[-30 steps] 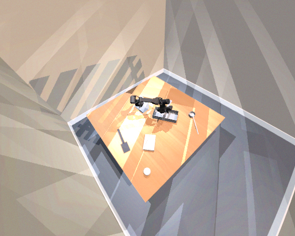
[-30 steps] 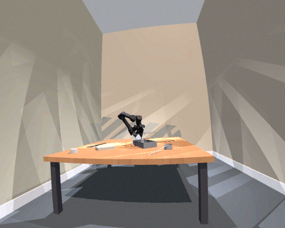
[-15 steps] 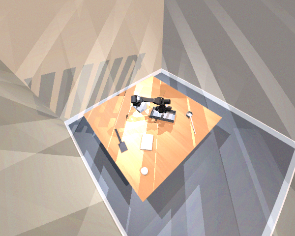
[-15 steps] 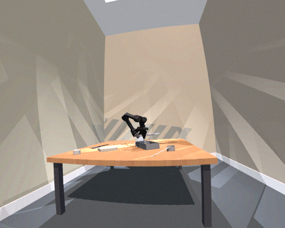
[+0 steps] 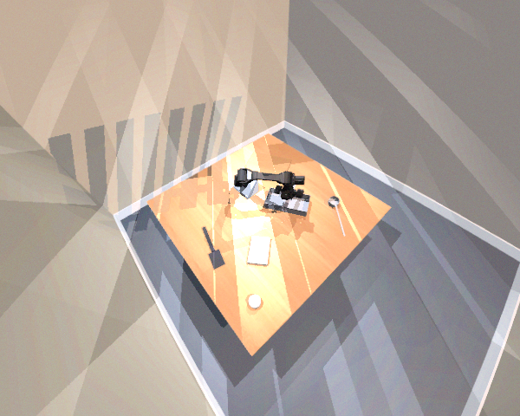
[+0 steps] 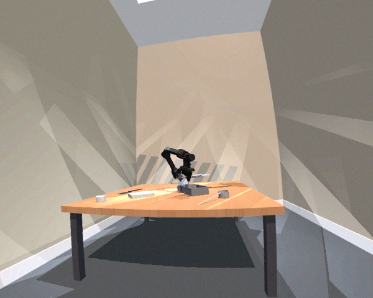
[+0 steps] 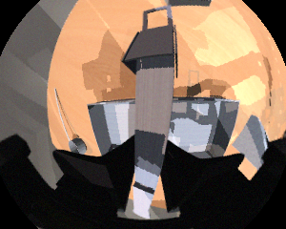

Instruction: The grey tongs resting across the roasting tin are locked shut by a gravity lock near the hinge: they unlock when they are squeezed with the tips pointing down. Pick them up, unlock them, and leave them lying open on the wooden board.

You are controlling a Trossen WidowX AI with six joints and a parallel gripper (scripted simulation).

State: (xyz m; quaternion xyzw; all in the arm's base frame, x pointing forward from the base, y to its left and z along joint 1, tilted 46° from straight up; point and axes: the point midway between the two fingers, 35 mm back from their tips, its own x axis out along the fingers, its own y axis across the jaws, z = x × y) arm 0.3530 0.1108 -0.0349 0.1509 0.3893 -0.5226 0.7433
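My gripper tip is 45 cm past the wooden board, 21 cm to the right of it and 9 cm above it. From my gripper tip the other things lie so: white block (10 cm ahead, 38 cm to the right, 8 cm below); black spatula (12 cm behind, 59 cm to the right, 9 cm below); grey roasting tin (4 cm behind, 2 cm to the left, 7 cm below).
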